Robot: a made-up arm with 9 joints. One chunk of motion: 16 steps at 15 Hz.
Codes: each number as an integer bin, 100 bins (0 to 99) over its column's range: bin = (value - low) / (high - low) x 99, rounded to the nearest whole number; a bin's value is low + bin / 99 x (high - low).
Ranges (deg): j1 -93.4..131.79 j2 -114.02..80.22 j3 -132.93..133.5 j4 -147.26..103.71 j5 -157..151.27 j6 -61.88..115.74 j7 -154.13..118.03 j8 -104.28..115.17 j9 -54.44..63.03
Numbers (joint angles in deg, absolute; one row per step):
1: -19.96 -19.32 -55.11 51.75 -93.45 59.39 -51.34 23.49 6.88
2: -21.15 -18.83 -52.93 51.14 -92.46 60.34 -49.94 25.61 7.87
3: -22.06 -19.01 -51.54 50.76 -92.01 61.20 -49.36 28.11 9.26
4: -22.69 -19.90 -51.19 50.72 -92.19 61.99 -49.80 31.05 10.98
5: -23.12 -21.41 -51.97 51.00 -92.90 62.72 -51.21 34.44 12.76
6: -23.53 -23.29 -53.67 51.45 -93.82 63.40 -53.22 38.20 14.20
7: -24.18 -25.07 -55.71 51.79 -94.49 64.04 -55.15 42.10 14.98
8: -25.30 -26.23 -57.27 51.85 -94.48 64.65 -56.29 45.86 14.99
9: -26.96 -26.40 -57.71 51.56 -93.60 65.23 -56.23 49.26 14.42
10: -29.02 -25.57 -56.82 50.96 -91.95 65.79 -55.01 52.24 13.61
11: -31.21 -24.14 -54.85 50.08 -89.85 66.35 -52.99 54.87 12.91
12: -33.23 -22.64 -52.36 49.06 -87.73 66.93 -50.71 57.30 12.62
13: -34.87 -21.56 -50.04 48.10 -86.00 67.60 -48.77 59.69 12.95
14: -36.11 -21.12 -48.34 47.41 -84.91 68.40 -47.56 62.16 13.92
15: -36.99 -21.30 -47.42 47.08 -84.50 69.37 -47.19 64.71 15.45
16: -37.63 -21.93 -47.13 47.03 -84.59 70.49 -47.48 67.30 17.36
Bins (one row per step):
1: 32 48 29 79 20 68 37 58 52
2: 32 49 30 78 21 68 38 59 53
3: 31 48 30 78 21 69 38 60 54
4: 31 48 30 78 21 69 38 61 55
5: 31 47 30 78 21 69 37 63 57
6: 31 46 29 78 20 70 37 64 58
7: 30 45 29 79 20 70 36 66 59
8: 30 45 28 79 20 71 36 68 59
9: 29 45 28 78 20 71 36 69 58
10: 28 45 28 78 21 71 36 71 57
11: 27 46 29 78 22 71 37 72 57
12: 26 47 30 77 22 72 38 73 57
13: 26 47 31 77 23 72 38 74 57
14: 25 47 31 77 23 73 39 75 58
15: 25 47 32 77 23 73 39 76 59
16: 25 47 32 77 23 74 39 77 61

